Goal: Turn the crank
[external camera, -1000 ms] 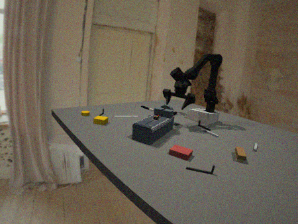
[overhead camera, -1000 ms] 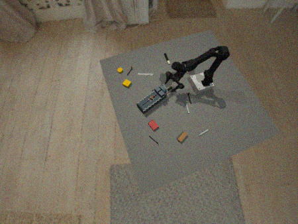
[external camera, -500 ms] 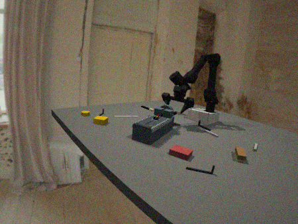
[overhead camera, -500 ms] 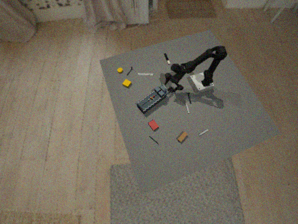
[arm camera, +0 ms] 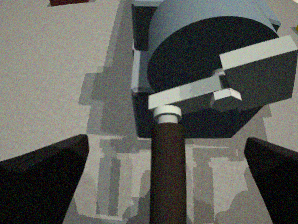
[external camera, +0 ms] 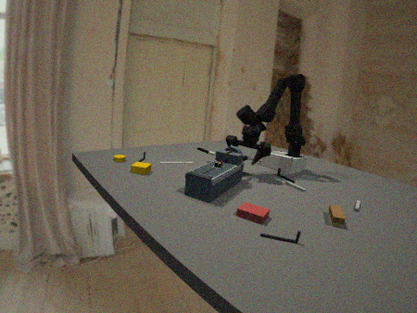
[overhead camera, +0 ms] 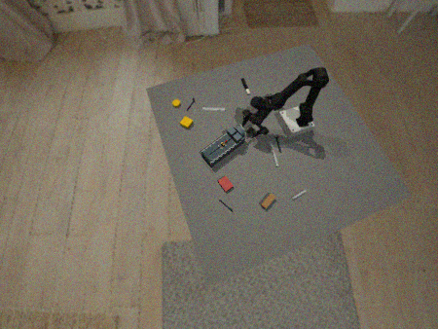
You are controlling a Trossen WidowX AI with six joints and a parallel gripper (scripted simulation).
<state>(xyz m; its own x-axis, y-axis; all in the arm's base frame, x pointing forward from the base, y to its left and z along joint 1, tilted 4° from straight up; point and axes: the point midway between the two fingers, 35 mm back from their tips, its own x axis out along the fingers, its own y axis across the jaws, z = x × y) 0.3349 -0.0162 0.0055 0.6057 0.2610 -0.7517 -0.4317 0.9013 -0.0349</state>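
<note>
Now: gripper tip 20 mm past the dark handle, 10 mm to the left of it and 10 mm below it. Round my gripper tip: red pointer (140 mm ahead, 40 mm to the left, 20 mm above); yellow block (340 mm ahead, 180 mm to the right, 50 mm below); red block (260 mm to the left, 190 mm ahead, 50 mm below).
</note>
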